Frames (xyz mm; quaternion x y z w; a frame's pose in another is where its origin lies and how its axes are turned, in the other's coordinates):
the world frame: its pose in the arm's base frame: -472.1 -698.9 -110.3 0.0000 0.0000 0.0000 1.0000
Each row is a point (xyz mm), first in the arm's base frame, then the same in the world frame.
Working: the arm's base frame: its pose in the world frame: 472.1 698.9 110.3 0.0000 0.0000 0.0000 1.0000

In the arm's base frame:
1: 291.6 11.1 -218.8
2: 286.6 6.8 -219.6
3: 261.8 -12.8 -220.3
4: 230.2 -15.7 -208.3
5: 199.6 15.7 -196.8
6: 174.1 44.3 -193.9
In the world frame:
1: 763.7 710.0 -108.5
2: 758.7 705.7 -109.3
3: 733.9 686.1 -110.0
4: 702.3 683.2 -98.0
5: 671.7 714.6 -86.5
6: 646.2 743.2 -83.6

